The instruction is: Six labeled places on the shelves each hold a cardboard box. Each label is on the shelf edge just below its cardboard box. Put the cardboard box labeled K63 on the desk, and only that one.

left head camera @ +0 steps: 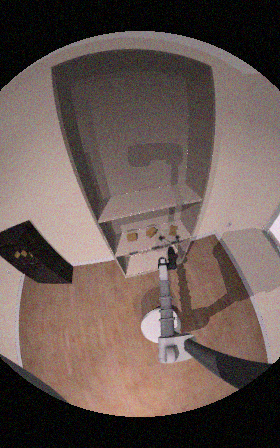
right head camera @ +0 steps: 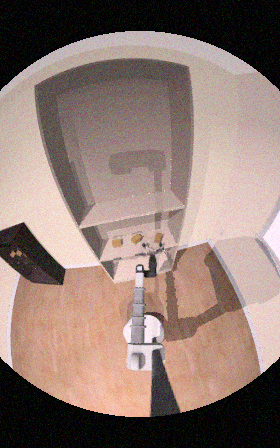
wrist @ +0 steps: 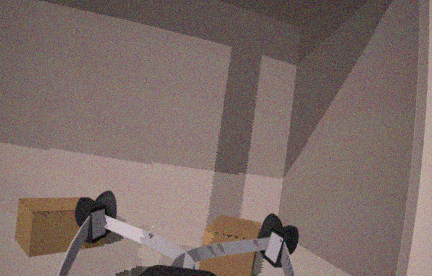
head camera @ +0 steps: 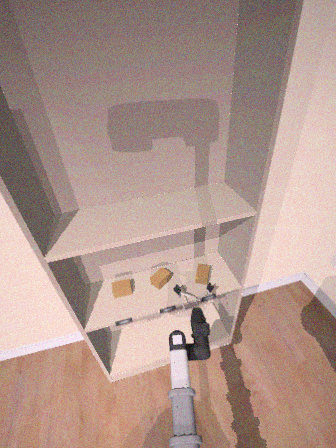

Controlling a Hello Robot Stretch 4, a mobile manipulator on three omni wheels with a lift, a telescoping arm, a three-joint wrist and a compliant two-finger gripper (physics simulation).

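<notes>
Three cardboard boxes stand on a low shelf of the pale bookcase (head camera: 145, 227) (left head camera: 145, 202) (right head camera: 127, 209): the left box (head camera: 122, 288) (left head camera: 132, 236) (right head camera: 117, 242), the middle box (head camera: 161, 278) (left head camera: 151, 232) (right head camera: 136, 238) (wrist: 50, 227) and the right box (head camera: 202, 274) (left head camera: 173, 230) (right head camera: 158, 237) (wrist: 232, 226). Small dark labels on the edge below them are too blurred to read. My gripper (head camera: 194, 288) (left head camera: 169, 238) (right head camera: 153, 246) (wrist: 189, 220) is open and empty, over the shelf's front edge before the right box. Its right finger partly overlaps that box in the wrist view. The desk cannot be made out.
A dark cabinet (left head camera: 55, 262) (right head camera: 47, 270) with small boxes stands at the far left. The bookcase's right side wall (wrist: 360, 165) is close to the right finger. Another shelf board is above the boxes. The wood floor (head camera: 45, 395) lies in front.
</notes>
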